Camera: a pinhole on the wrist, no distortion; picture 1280 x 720 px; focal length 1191.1 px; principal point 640.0 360.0 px. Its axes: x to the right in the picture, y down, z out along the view. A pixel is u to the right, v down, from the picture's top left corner.
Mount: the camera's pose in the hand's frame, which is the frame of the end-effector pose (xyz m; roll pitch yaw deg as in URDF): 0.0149 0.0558 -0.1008 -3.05 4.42 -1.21
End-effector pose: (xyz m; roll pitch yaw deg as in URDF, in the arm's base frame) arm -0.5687 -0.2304 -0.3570 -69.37 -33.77 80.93
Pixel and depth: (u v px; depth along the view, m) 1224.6 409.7 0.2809
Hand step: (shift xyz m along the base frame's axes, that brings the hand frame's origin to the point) -0.1583 0.1805 0.0845
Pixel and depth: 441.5 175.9 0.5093
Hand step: -0.4037 -0.0418 0.1007
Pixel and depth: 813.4 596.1 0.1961
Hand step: -0.1060 0.1038 -0.0216
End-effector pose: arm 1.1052 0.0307 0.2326 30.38 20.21 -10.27
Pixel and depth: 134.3 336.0 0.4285
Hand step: -0.0300 -0.1054 0.3562
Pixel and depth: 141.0 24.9 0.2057
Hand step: -0.0251 -0.0447 0.1163
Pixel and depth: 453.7 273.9 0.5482
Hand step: 0.0810 -0.2073 0.3991
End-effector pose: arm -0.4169 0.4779 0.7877 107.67 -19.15 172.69
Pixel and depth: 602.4 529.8 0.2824
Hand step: 0.0157 0.2037 0.0578
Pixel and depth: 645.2 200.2 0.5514
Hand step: -0.0416 0.4426 -0.1009
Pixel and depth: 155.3 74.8 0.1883
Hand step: 0.0544 0.0910 -0.0229
